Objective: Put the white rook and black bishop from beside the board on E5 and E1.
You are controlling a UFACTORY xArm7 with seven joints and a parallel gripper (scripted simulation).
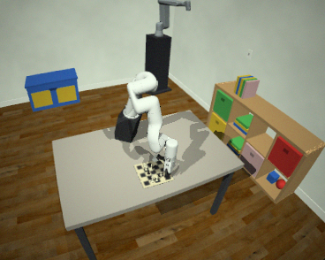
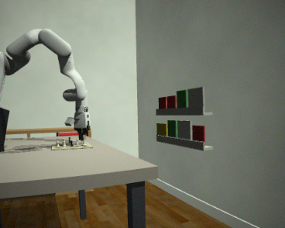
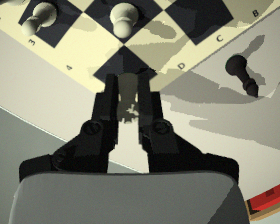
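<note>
My gripper is now 80 mm to the right of the black bishop, 60 mm past it and 30 mm above it. From my hand the other things lie so: white rook: 10 mm below; chessboard: 90 mm behind, 60 mm to the right, 40 mm below; black pawn: 100 mm behind, 90 mm to the right, 30 mm below.
</note>
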